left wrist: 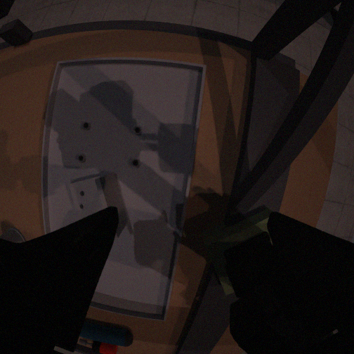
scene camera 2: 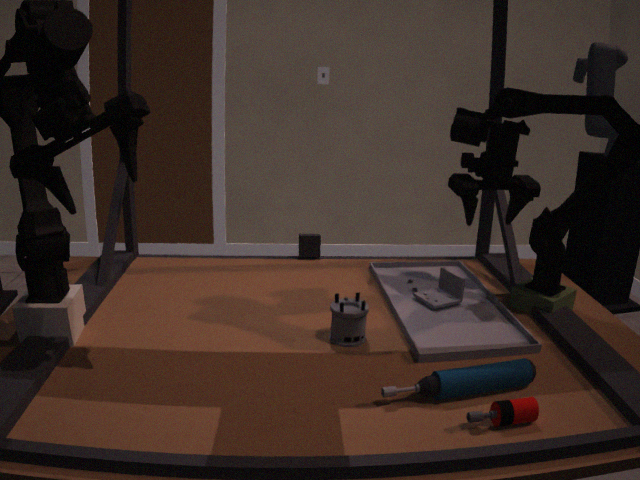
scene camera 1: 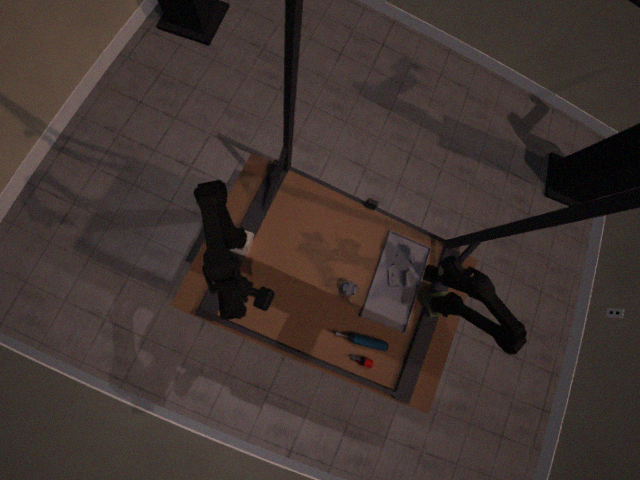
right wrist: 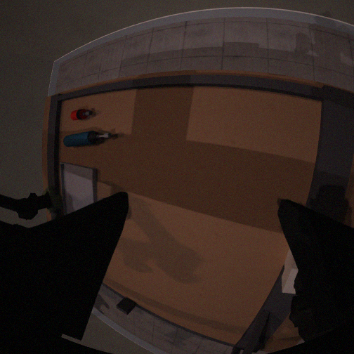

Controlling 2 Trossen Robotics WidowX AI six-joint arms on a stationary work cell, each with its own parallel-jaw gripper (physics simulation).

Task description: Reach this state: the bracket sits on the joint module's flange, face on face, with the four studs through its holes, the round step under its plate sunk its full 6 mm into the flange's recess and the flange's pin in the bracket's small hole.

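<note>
The grey L-shaped bracket lies in the tray, its holed plate low and its other plate upright. The grey joint module stands upright on the table beside the tray, four dark studs pointing up from its flange; the bracket is apart from it. My left gripper is open and empty, pointing down high above the tray. My right gripper is open and empty, high at the picture's left in scene camera 2, far from both parts.
Several small dark round pieces lie in the tray near the bracket. A blue driver and a shorter red one lie in front of the tray. A black block stands at the back edge.
</note>
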